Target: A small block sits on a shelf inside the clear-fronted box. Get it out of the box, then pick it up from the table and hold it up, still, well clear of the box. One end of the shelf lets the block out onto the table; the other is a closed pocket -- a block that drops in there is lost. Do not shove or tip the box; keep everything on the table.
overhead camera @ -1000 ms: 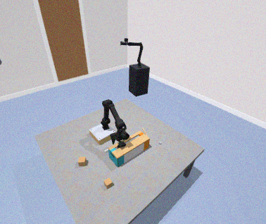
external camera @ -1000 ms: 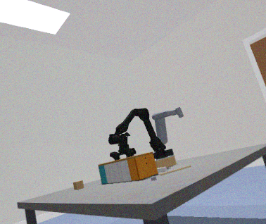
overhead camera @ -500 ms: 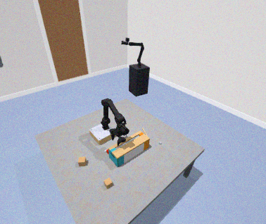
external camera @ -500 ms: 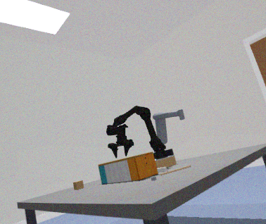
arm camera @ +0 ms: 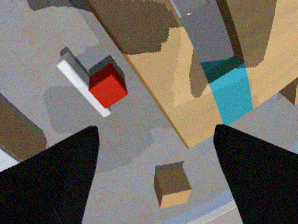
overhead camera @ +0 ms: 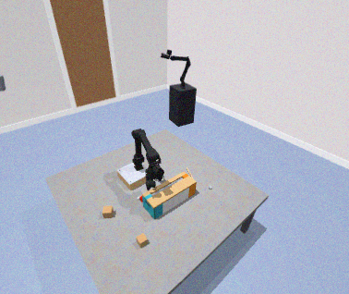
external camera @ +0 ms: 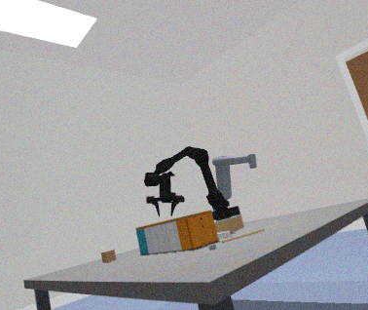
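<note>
My gripper tip is now 40 mm past the dark red block, 30 mm to the left of it and 140 mm above it. From my gripper tip the other things lie so: box: 20 mm ahead, 140 mm to the left, 90 mm below; thin stick: 90 mm behind, 430 mm to the left, 150 mm below.
</note>
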